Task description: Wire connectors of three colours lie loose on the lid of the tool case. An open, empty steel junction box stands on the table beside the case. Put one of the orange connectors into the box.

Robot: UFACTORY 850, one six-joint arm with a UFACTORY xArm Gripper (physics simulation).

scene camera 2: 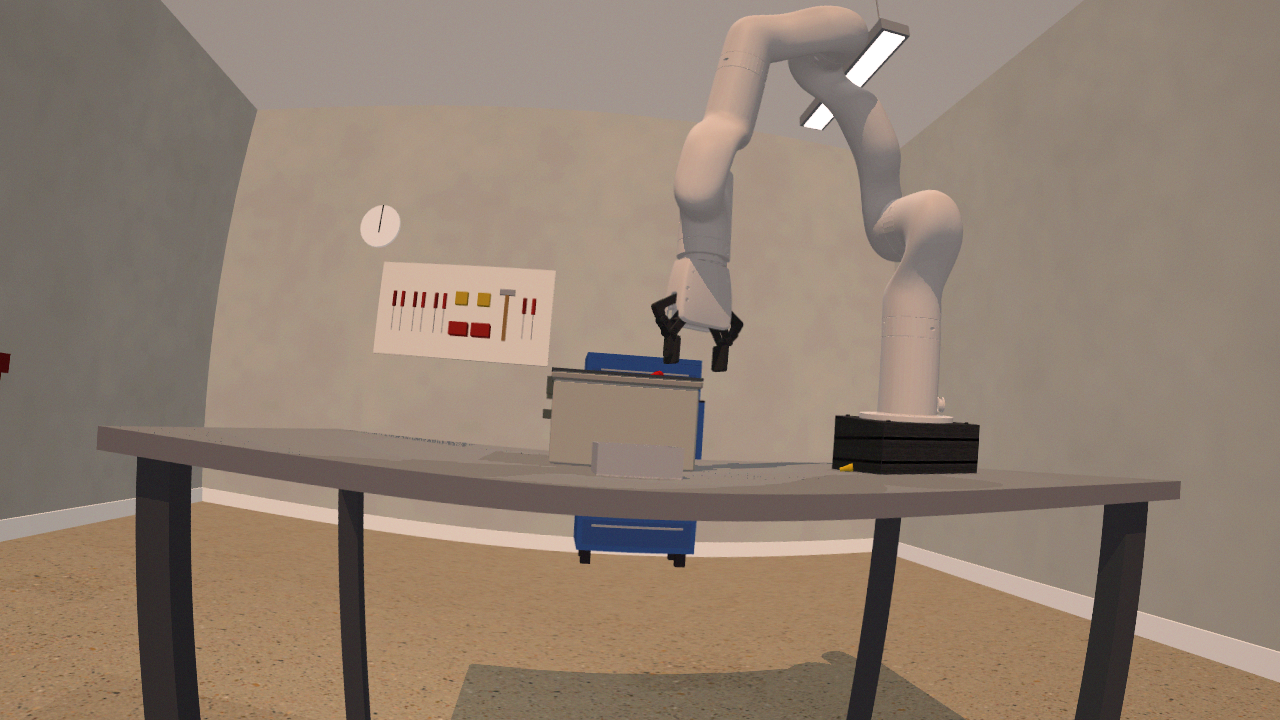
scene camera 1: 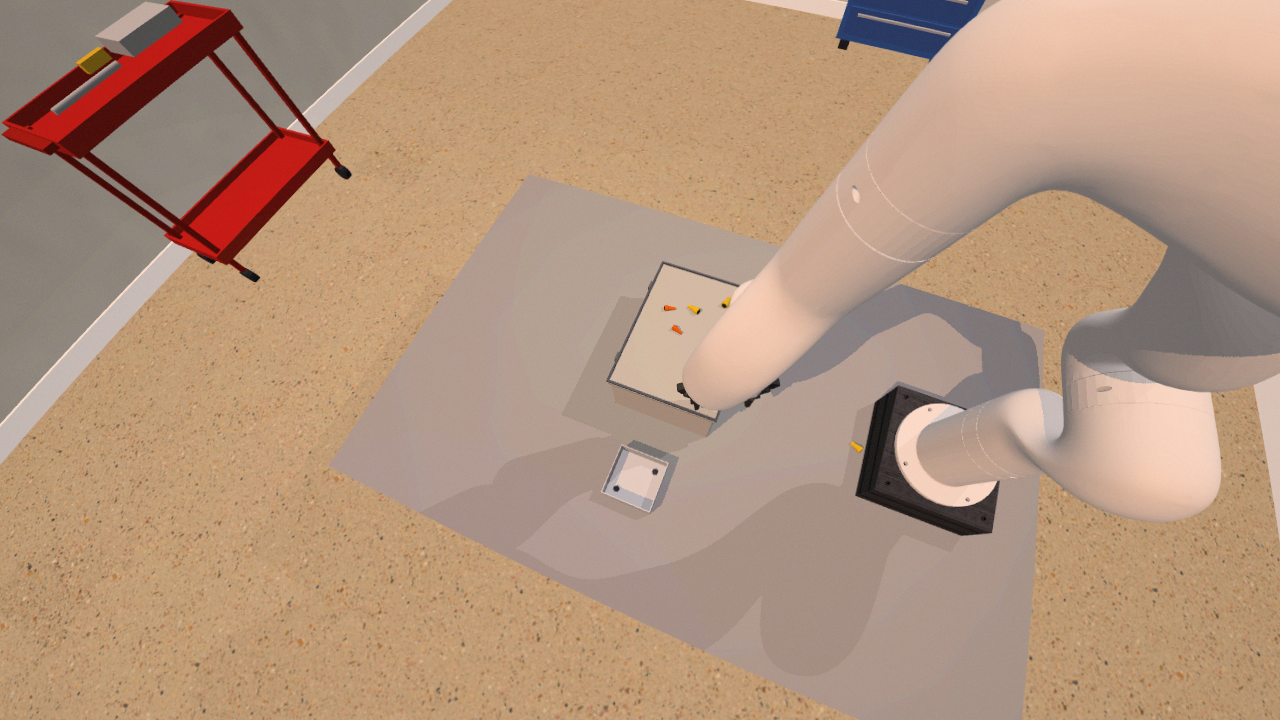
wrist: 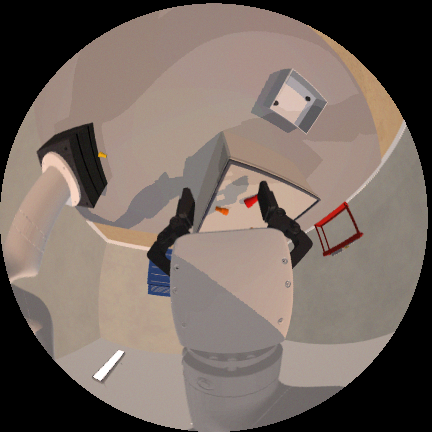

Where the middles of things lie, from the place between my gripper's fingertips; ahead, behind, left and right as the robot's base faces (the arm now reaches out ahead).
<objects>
The tool case (scene camera 2: 587, 405) lies 130 mm ahead of my hand, 90 mm to the right of it and 90 mm below it. The rest, counted from my hand: steel junction box (scene camera 1: 635, 478) 70 mm ahead, 180 mm to the left, 140 mm below.
</objects>
